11 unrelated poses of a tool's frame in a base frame.
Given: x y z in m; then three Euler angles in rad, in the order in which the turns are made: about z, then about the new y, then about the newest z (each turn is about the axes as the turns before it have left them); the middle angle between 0 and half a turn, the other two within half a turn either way.
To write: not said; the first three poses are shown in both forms.
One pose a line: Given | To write
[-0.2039 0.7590 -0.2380 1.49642 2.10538 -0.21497] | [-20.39 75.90 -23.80 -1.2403 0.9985 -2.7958]
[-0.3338 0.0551 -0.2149 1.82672 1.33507 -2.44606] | [-33.38 5.51 -21.49 -0.0169 -0.8428 -1.2122]
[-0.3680 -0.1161 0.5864 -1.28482 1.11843 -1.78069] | [-36.80 -11.61 58.64 -2.9485 -0.1885 -1.1096]
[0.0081 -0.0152 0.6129 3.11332 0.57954 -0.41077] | [0.81 -1.52 61.29 2.6334 0.5260 -0.2556]
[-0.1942 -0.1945 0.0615 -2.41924 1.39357 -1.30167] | [-19.42 -19.45 6.15 2.3417 0.2648 -1.3871]
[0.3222 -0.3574 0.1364 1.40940 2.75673 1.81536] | [32.22 -35.74 13.64 2.7529 -0.0910 2.7671]
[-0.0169 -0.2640 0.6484 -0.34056 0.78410 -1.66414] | [-1.69 -26.40 64.84 -1.9775 -0.0659 -0.7819]
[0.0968 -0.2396 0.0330 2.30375 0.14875 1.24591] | [9.68 -23.96 3.30 -2.7302 0.0473 0.1411]
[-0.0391 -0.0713 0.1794 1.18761 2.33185 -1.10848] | [-3.91 -7.13 17.94 -0.7142 0.3289 -2.3873]
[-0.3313 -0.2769 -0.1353 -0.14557 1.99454 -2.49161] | [-33.13 -27.69 -13.53 -1.2205 -0.8120 -2.2113]
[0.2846 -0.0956 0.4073 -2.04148 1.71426 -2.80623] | [28.46 -9.56 40.73 3.0602 -1.2071 -1.9844]
